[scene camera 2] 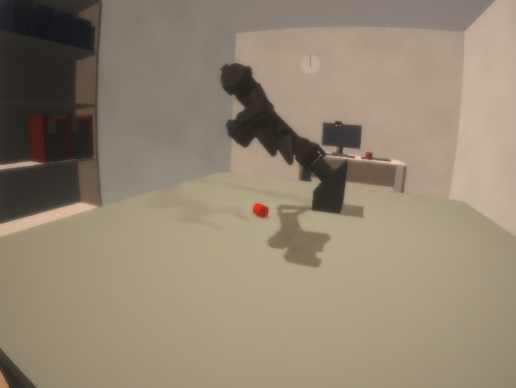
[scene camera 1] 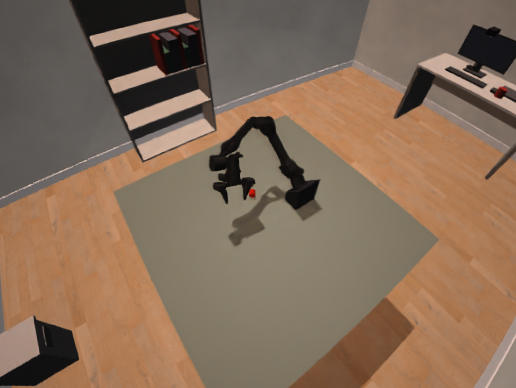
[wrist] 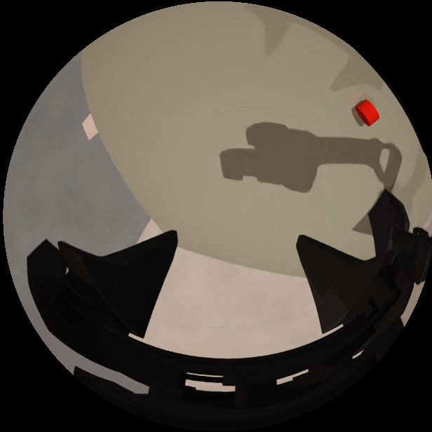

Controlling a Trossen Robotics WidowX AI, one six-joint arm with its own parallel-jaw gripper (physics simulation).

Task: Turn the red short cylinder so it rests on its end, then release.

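Note:
The red short cylinder (scene camera 1: 252,193) (scene camera 2: 260,210) (wrist: 368,113) lies on its side on the grey-green mat (scene camera 1: 300,280) (scene camera 2: 200,310) (wrist: 175,75). In the wrist view it is at the upper right, well away from the fingers. My gripper (scene camera 1: 236,201) (wrist: 240,239) is open wide and empty. It hangs above the mat; in scene camera 1 its right fingertip shows just left of the cylinder. In scene camera 2 the gripper is high above the mat, and its two fingers are hard to tell apart from the arm.
The arm's black base (scene camera 1: 303,195) (scene camera 2: 330,192) stands on the mat, to the right of the cylinder in both scene views. The arm's shadow falls on the mat near the cylinder. A bookshelf (scene camera 1: 207,100) (scene camera 2: 90,185) and a desk (scene camera 1: 415,92) (scene camera 2: 400,175) stand beyond the mat.

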